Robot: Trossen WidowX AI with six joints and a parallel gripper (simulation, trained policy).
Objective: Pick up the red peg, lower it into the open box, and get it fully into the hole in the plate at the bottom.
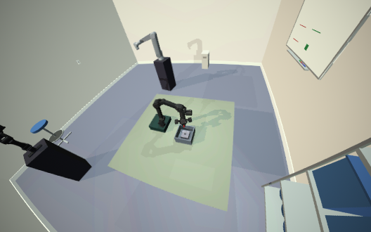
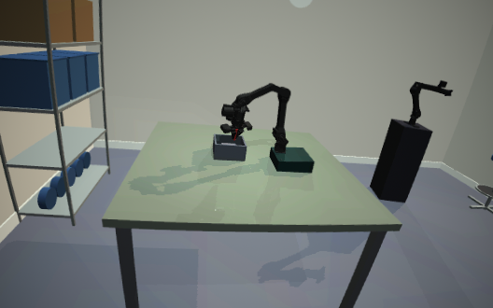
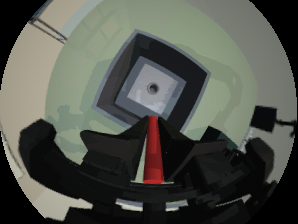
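The red peg is 30 mm above my gripper tip, 10 mm to the left of it and 10 mm behind it. The rest, counted from my gripper tip: grey box 100 mm below, 40 mm to the right, 30 mm ahead; then light plate 80 mm below, 40 mm to the right, 30 mm ahead.
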